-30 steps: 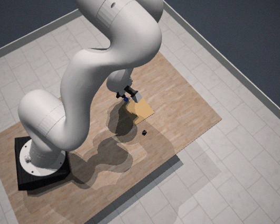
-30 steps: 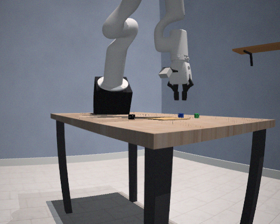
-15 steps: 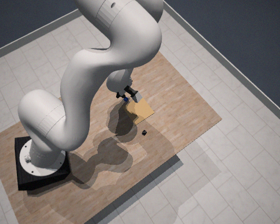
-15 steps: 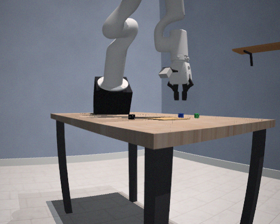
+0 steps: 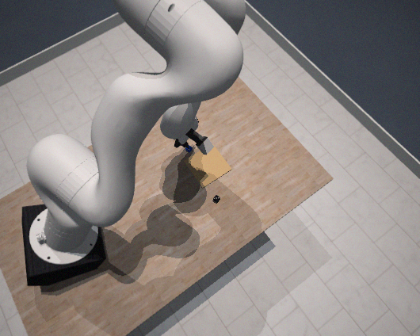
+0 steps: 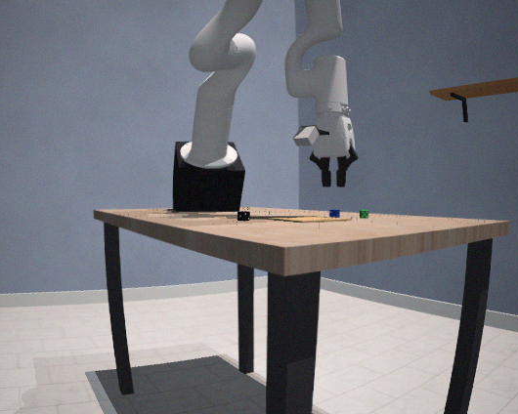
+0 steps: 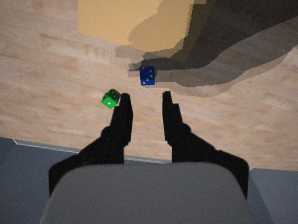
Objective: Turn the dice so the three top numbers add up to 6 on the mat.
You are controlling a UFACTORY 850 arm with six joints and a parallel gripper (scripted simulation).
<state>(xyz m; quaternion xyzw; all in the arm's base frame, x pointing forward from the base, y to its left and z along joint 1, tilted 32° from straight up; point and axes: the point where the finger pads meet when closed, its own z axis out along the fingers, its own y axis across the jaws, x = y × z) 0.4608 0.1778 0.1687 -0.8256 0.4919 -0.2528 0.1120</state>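
Now: hand 9 cm above the blue die and 1 cm to the right of it. From my hand the other things lie so: black die 23 cm to the right, 9 cm below; then tan mat 9 cm to the right, 9 cm below, 3 cm ahead; then green die 9 cm below, 7 cm to the left, 4 cm ahead.
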